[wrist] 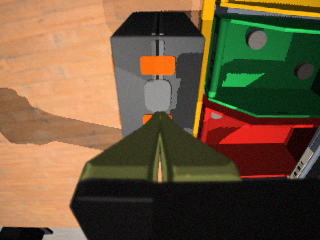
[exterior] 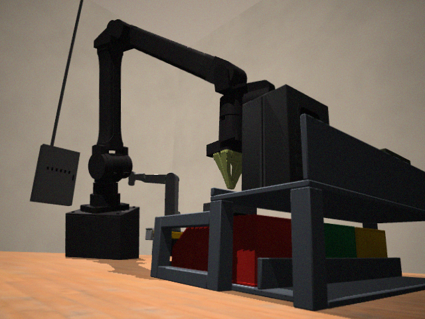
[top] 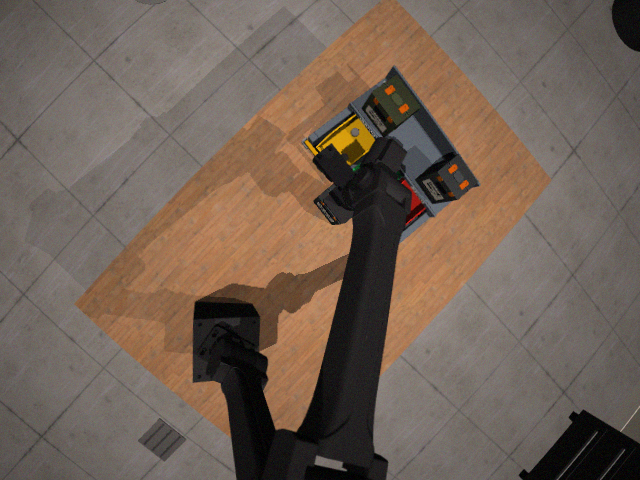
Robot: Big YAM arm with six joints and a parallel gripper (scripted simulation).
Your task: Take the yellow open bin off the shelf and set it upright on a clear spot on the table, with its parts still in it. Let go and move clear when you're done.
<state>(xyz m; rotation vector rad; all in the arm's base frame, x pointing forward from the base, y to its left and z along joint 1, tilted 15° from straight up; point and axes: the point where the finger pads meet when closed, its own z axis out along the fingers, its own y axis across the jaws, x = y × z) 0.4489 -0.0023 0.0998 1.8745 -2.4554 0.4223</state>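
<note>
My hand is 110 mm above the thin yellow rod, 40 mm short of it and 20 mm to the left of it. From my hand the other things lie so: red bin (150 mm to the right, 130 mm below, 110 mm ahead); then green bin (140 mm ahead, 130 mm below, 50 mm to the right); then yellow open bin (170 mm ahead, 130 mm below, 60 mm to the left).
</note>
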